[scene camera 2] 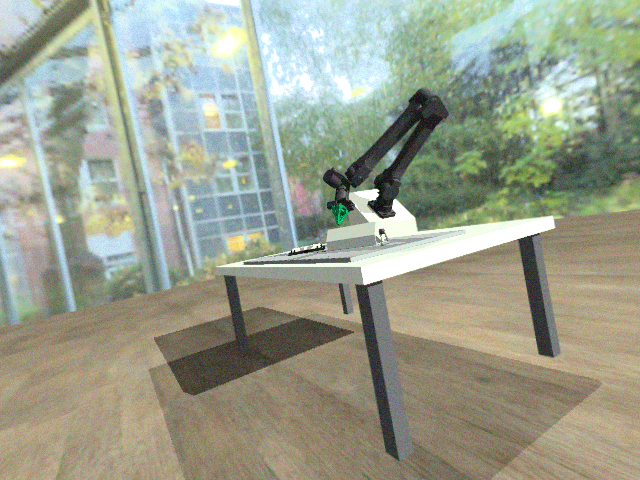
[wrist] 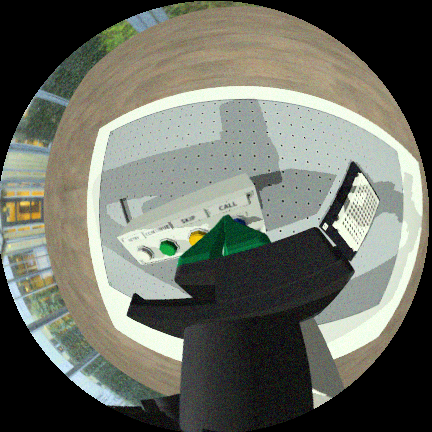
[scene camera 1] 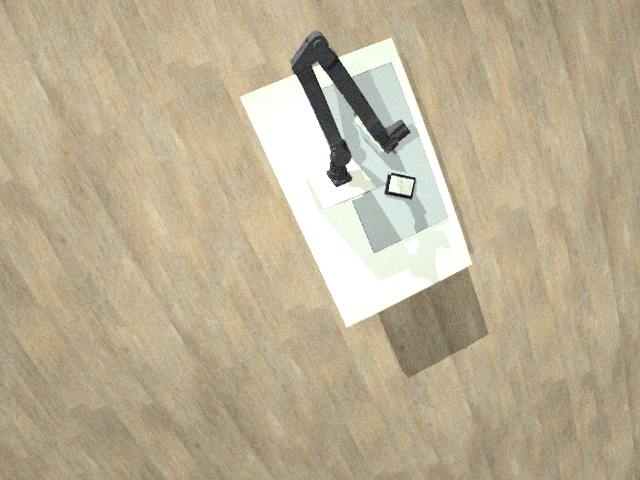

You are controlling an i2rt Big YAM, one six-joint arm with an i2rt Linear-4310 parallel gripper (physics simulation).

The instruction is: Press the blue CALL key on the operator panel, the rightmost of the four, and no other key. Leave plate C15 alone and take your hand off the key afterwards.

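Frame: origin at the arm's base, x right, y ahead, z up, level; centimetres.
Where they show: gripper, fingertip midpoint: [scene camera 2: 338, 224] [wrist: 227, 220]; arm's base, origin of the base link: [scene camera 2: 381, 209] [scene camera 1: 338, 177].
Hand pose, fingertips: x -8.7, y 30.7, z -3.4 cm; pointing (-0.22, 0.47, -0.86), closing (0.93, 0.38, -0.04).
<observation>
Each offset is from my fingertips to the centre of the thing. "*": to the spot under its first point. Level surfaces: height alone.
The operator panel {* dx +0.5, dy +3.2, dz -1.6 cm} [wrist: 235, 189] is a pale sloped box, seen in the wrist view with a row of four keys. The blue CALL key {* dx +1.2, dy -0.3, dz -2.4 cm} [wrist: 239, 221] is at its right end, mostly hidden behind my green fingertips. Left of it are the yellow SKIP key {* dx -3.9, dy -2.9, dz -2.5 cm} [wrist: 196, 238], the green CONTINUE key {* dx -8.0, dy -4.8, dz -2.6 cm} [wrist: 168, 247] and the white RETRY key {* dx -12.3, dy -6.6, dz -2.6 cm} [wrist: 145, 253]. My gripper [scene camera 2: 339, 223] [wrist: 227, 220] is shut and empty, pointing down, and stands above the panel in the second scene view. Plate C15 {dx +25.2, dy +3.0, dz -7.8 cm} [scene camera 1: 400, 186] [wrist: 356, 210], a white plate in a black frame, lies right of the panel in the wrist view.
A grey perforated board {dz -9.6 cm} [scene camera 1: 382, 227] [wrist: 190, 125] lies on the white table [scene camera 1: 305, 217] [scene camera 2: 444, 254] under the panel and plate. The arm's base stands on a white block [scene camera 1: 330, 198] at the table's side. The arm's upper links rise high over the table.
</observation>
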